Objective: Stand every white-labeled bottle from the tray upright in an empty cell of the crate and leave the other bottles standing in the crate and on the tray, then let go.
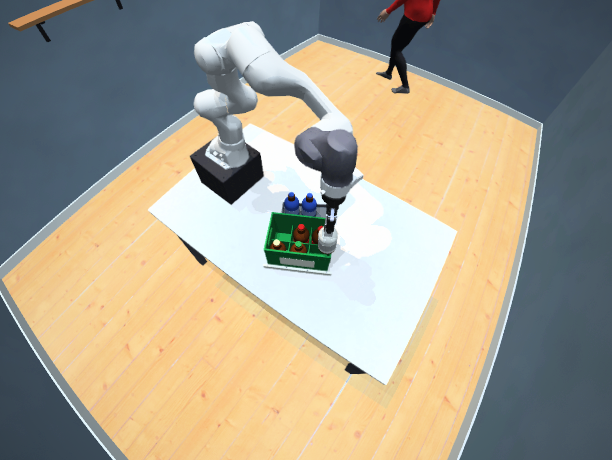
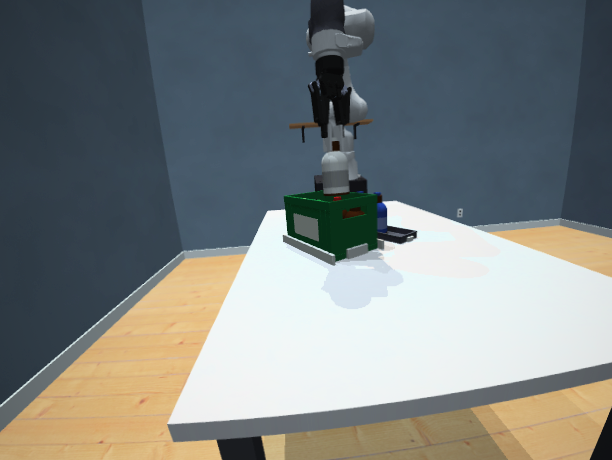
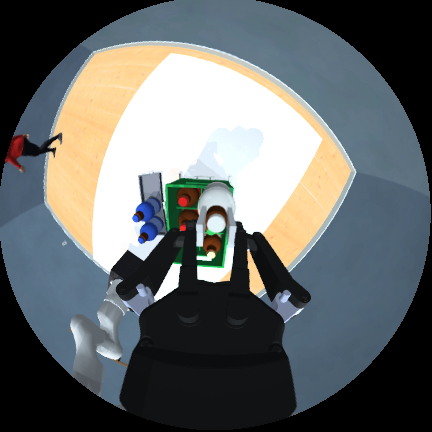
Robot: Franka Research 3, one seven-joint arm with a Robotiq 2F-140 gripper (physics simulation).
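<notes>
My gripper (image 1: 330, 222) (image 2: 334, 139) (image 3: 216, 214) is shut on the neck of the white bottle (image 1: 327, 241) (image 2: 335, 172) (image 3: 216, 197). The bottle hangs roughly upright over the front right part of the green crate (image 1: 273, 258) (image 2: 355, 232) (image 3: 170, 202), its base near rim height, and hides the cell below. Brown bottles with red caps stand in the back middle cell (image 1: 301, 234) and back right cell. A cream-capped bottle (image 1: 277, 246) (image 3: 212, 245) stands front left, a green-capped bottle (image 1: 298, 247) front middle. The back left cell is empty. A red cap (image 2: 337, 198) shows below the base; its cell is unclear.
Two blue bottles (image 1: 291, 205) (image 1: 309, 205) (image 3: 146, 211) (image 3: 150, 230) stand on the dark tray (image 2: 407, 237) (image 3: 151, 185) behind the crate. Low light-coloured strips (image 1: 297, 270) (image 2: 307, 250) lie along the crate's foot. The black robot base (image 1: 227, 175) stands at the back left.
</notes>
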